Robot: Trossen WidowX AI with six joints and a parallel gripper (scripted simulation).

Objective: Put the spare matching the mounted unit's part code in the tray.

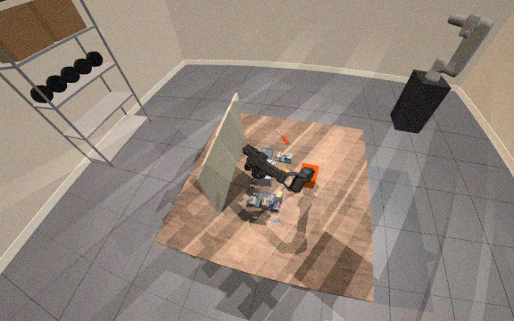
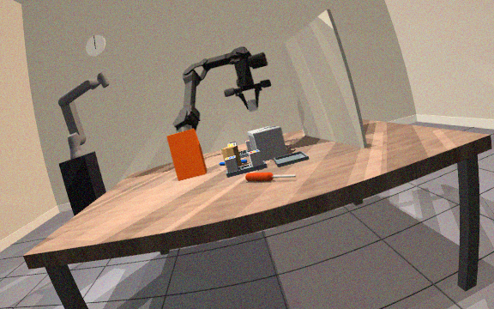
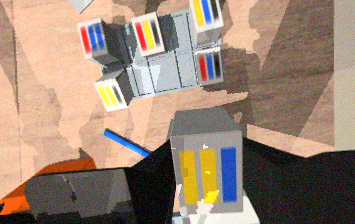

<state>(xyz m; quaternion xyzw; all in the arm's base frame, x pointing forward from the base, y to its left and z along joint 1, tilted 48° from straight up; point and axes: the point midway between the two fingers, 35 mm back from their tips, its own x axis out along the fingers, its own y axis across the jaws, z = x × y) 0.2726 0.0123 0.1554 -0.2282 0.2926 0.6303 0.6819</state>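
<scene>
My gripper tip is 50 mm short of the grey tray, 310 mm to the left of it and 180 mm above it. From my gripper tip the other things lie so: grey mounted unit (10 mm ahead, 110 mm to the right, 130 mm below); then white panel (250 mm ahead, 100 mm to the right, 40 mm above); then grey spare (20 mm above).
</scene>
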